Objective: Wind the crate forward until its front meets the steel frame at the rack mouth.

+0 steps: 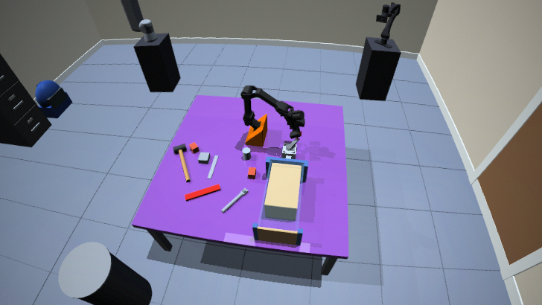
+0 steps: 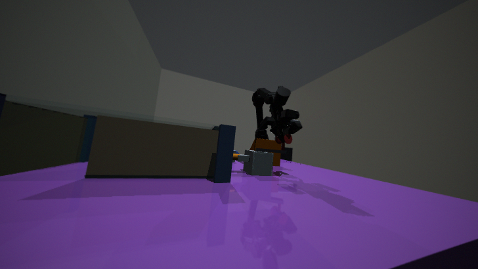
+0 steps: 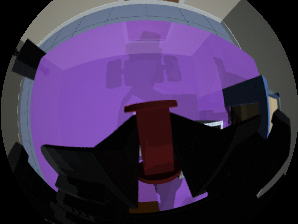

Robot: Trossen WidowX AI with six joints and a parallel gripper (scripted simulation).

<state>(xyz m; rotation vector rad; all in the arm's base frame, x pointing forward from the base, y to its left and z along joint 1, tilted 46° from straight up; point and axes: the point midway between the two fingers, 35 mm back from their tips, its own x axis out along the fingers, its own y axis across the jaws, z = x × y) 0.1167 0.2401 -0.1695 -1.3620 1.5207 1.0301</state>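
The winch handle lies 30 mm ahead of my gripper tip, 40 mm to the right of it and 30 mm below it. The rest, counted from my gripper tip: grey bar: 210 mm ahead, 580 mm to the right, 130 mm below; grey winch: 70 mm ahead, 80 mm to the right, 100 mm below; red knob: 20 mm to the right.
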